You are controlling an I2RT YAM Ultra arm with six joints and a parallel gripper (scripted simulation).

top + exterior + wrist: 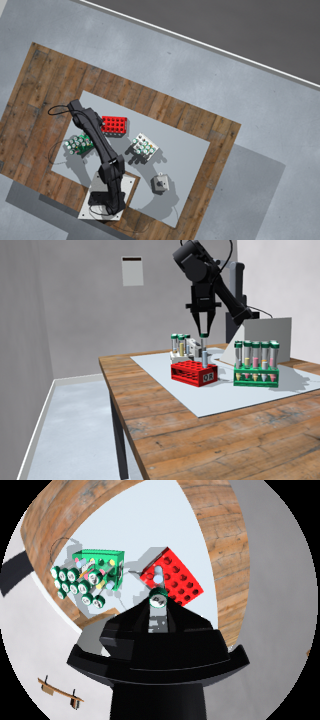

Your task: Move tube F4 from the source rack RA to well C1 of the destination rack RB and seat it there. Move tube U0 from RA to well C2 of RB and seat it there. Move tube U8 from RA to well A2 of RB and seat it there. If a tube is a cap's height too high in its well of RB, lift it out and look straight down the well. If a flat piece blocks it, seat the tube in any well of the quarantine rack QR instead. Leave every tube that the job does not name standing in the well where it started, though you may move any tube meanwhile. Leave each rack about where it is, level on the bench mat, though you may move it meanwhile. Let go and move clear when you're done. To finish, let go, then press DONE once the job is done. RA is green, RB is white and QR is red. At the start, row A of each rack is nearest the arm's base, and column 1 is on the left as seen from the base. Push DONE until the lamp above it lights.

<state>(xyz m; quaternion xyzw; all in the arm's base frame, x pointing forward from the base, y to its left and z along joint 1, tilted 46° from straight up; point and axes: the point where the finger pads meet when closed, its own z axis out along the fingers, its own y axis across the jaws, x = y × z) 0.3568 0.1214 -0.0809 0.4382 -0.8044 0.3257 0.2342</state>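
Now: the tube 60 mm below my hand and 10 mm to the left of it. Round my hand: red rack QR 130 mm below, 40 mm to the right, 10 mm ahead; tube with yellow filling 200 mm to the right, 90 mm below, 20 mm behind; white rack RB 240 mm to the right, 130 mm below, 50 mm behind.
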